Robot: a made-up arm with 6 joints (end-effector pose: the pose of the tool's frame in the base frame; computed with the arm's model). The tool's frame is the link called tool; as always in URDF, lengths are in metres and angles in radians.
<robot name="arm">
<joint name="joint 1" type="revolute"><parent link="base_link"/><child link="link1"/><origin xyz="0 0 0.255" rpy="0 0 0"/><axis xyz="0 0 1"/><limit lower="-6.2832" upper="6.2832"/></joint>
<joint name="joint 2" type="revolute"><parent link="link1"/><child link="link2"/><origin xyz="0 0 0" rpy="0 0 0"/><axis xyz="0 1 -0.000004"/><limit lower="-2.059" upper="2.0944"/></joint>
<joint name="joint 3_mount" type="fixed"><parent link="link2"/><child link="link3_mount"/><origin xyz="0.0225 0 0.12" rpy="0 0 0"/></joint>
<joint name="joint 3" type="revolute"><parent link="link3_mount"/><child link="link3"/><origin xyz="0.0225 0 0.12" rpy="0 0 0"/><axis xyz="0 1 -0.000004"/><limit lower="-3.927" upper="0.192"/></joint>
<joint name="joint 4" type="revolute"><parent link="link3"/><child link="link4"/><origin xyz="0.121 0 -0.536" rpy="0 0 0"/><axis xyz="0 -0.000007 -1"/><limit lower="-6.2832" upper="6.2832"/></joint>
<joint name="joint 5" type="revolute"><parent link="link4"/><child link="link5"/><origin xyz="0 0 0" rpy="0 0 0"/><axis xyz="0 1 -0.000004"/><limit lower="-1.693" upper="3.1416"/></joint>
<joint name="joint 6" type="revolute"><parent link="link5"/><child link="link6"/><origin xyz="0.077 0 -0.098" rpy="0 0 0"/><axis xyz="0 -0.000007 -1"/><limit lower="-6.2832" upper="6.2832"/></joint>
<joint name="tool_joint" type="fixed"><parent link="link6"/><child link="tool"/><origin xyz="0 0 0" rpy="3.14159 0 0"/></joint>
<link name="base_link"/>
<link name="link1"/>
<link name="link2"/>
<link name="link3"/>
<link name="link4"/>
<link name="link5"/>
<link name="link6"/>
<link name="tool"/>
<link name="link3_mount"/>
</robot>
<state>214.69 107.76 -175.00 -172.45 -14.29 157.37</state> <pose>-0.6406 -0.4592 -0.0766 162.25 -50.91 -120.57</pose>
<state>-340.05 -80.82 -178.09 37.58 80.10 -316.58</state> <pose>-0.8232 -0.2447 0.4047 26.38 -26.86 -115.94</pose>
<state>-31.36 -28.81 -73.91 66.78 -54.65 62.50</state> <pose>0.2848 -0.3075 0.7696 -45.70 50.84 -140.89</pose>
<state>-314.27 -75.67 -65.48 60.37 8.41 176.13</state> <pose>0.0836 0.0088 0.9548 35.42 27.16 113.67</pose>
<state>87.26 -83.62 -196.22 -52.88 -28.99 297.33</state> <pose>-0.1286 -0.7715 0.0390 -120.29 -29.81 168.00</pose>
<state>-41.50 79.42 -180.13 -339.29 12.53 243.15</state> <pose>0.6235 -0.5771 0.5438 91.04 6.51 53.02</pose>
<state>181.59 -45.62 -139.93 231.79 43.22 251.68</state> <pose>0.3307 0.0178 1.0997 46.15 8.96 130.63</pose>
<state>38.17 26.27 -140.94 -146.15 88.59 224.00</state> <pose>0.5221 0.3423 0.8896 -6.50 39.67 -92.16</pose>
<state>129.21 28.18 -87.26 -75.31 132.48 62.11</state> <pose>-0.3182 0.5802 0.2515 77.66 -29.17 91.86</pose>
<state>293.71 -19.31 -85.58 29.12 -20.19 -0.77</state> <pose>0.1495 -0.4689 0.8574 -40.87 -45.23 152.89</pose>
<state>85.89 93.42 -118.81 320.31 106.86 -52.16</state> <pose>0.1109 0.5081 -0.3158 -95.20 53.64 -150.56</pose>
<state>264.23 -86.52 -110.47 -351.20 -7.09 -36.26</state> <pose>0.0487 0.6167 0.8501 -12.54 20.65 54.64</pose>
